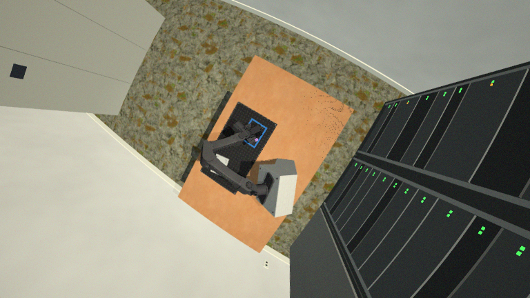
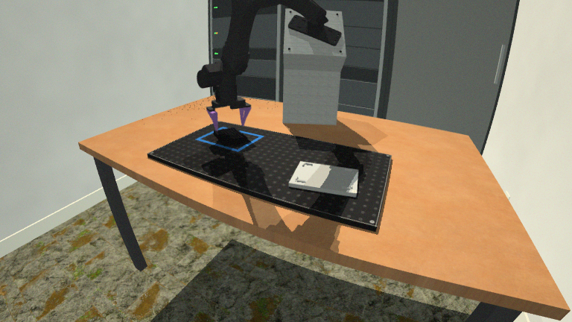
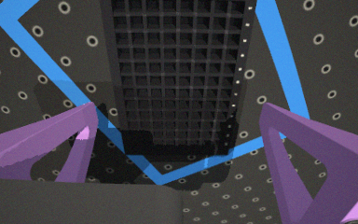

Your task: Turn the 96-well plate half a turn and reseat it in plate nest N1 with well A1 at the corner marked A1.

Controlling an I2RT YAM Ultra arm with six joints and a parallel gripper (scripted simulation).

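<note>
Now: hand 4 cm above the black 96-well plate. Also, from my hand: plate nest N1: 40 cm to the left, 4 cm below, 3 cm ahead; then A1 mark: 49 cm to the left, 5 cm ahead, 3 cm below.
</note>
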